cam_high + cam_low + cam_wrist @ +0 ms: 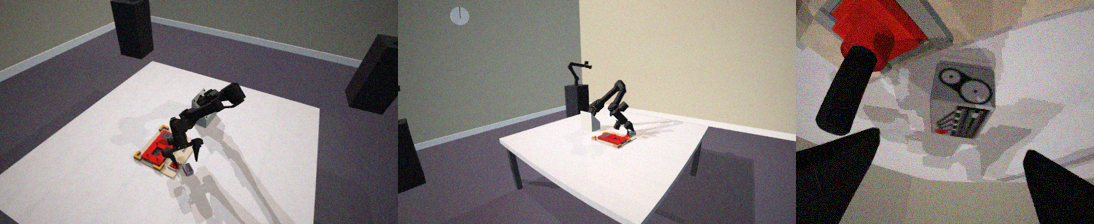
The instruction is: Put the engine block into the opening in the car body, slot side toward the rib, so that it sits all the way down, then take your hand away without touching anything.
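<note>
Now: the engine block 1 cm to the left of my gripper tip and 3 cm below it.
</note>
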